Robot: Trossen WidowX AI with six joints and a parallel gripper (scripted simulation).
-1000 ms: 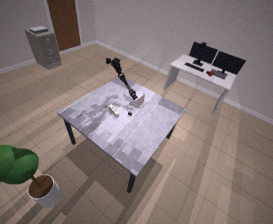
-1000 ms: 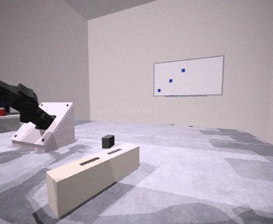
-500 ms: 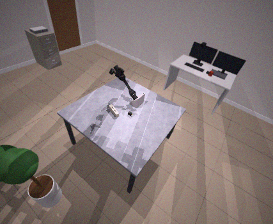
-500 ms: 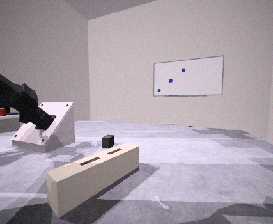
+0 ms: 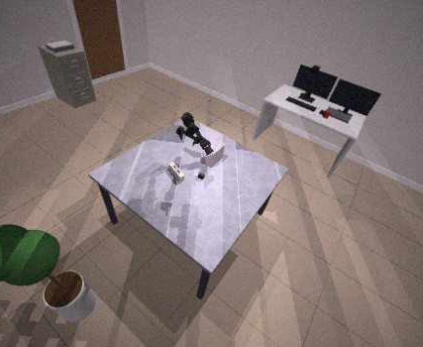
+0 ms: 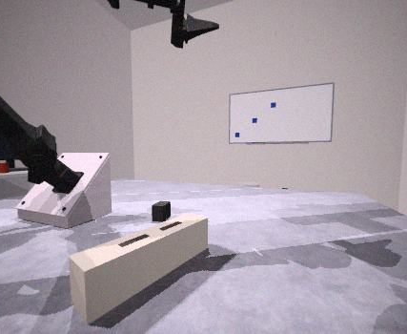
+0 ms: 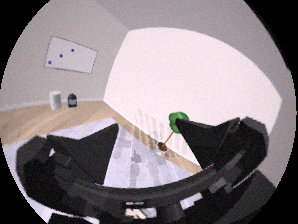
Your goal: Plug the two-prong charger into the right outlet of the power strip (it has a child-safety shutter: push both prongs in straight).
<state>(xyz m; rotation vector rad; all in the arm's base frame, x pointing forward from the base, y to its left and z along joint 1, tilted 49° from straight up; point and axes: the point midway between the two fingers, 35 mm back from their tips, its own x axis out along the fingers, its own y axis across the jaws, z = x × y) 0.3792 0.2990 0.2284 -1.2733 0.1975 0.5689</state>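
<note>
Right now my gripper tip is 450 mm above the two-prong charger, 180 mm past it and 50 mm to the right of it.
</note>
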